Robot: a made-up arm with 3 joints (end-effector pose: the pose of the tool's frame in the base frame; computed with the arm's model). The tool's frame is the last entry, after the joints.
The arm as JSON. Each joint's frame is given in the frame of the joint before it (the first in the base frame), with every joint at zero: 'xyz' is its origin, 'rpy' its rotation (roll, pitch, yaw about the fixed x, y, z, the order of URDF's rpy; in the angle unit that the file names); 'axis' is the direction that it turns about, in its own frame. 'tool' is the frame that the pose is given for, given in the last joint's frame.
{
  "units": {
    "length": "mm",
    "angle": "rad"
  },
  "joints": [
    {
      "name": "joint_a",
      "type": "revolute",
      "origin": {
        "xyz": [
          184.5,
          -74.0,
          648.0
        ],
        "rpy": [
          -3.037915,
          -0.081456,
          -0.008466
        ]
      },
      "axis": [
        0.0,
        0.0,
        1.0
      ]
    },
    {
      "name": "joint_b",
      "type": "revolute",
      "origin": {
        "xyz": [
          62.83,
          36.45,
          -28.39
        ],
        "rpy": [
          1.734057,
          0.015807,
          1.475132
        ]
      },
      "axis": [
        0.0,
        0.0,
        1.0
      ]
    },
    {
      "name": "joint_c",
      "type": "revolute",
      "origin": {
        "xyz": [
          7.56,
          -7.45,
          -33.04
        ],
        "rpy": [
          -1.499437,
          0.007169,
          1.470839
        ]
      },
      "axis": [
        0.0,
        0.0,
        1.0
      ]
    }
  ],
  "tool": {
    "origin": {
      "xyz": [
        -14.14,
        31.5,
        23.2
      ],
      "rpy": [
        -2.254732,
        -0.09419,
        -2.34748
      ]
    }
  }
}
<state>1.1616 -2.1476 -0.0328</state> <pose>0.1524 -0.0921 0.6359 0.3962 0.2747 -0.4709</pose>
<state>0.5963 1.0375 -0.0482</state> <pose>0.1516 -0.1161 0.6845 -2.3404 1.5088 -1.1350</pose>
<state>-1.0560 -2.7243 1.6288</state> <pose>0.2464 -0.0453 0.6428 0.3503 -1.0192 0.5809</pose>
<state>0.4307 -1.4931 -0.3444</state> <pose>0.1707 -0.1045 0.6440 0.6840 0.1600 0.7669</pose>
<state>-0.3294 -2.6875 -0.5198</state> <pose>0.2036 -0.1290 0.6527 -0.6071 0.7655 0.9578</pose>
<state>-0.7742 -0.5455 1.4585</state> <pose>0.2084 -0.0570 0.6993 1.7396 0.6324 0.0781</pose>
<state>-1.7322 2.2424 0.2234</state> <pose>0.2547 -0.0564 0.6744 -1.4703 -1.1888 0.9348</pose>
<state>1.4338 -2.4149 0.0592</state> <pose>0.1439 -0.0852 0.6336 0.2678 0.4118 -0.8908</pose>
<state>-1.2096 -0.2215 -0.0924</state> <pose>0.2000 -0.0881 0.6773 1.8829 0.9978 2.1249</pose>
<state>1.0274 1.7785 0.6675</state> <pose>0.1233 -0.1335 0.6702 -1.8714 0.9953 -0.7803</pose>
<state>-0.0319 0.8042 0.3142</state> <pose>0.1840 -0.1277 0.6954 -2.8686 0.2632 -0.8908</pose>
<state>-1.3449 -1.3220 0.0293</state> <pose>0.2023 -0.0772 0.6536 0.6039 0.6630 2.1652</pose>
